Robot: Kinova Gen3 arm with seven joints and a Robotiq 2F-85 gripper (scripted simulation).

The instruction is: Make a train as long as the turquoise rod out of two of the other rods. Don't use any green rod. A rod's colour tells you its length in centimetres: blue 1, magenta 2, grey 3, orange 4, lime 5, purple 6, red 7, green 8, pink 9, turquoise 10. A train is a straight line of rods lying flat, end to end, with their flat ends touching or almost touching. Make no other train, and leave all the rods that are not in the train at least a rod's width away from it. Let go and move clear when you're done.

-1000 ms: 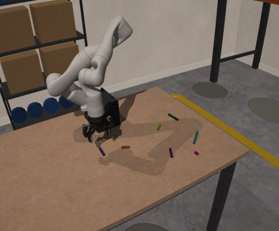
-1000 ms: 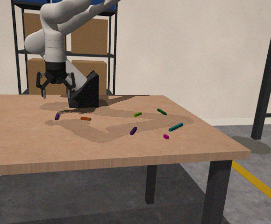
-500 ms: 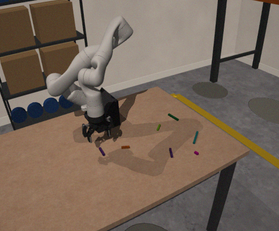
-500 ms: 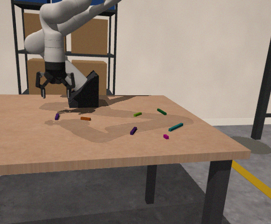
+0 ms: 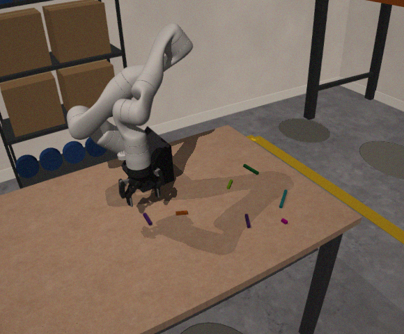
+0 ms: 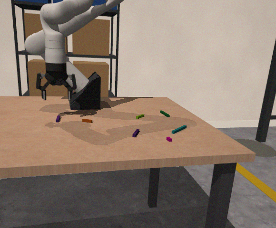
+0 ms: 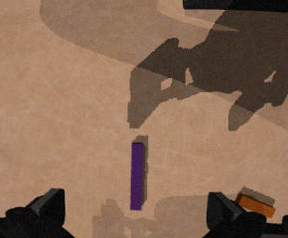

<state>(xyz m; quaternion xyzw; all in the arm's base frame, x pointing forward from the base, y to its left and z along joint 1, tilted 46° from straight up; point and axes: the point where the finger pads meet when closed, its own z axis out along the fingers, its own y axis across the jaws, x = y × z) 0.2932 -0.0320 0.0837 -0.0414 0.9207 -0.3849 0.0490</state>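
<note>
My hand is 80 mm above the purple rod. Also, from my hand: orange rod 120 mm to the left, 80 mm below, 30 mm ahead; lime rod 340 mm to the left, 80 mm below, 40 mm behind; magenta rod 400 mm to the left, 230 mm ahead, 80 mm below.
</note>
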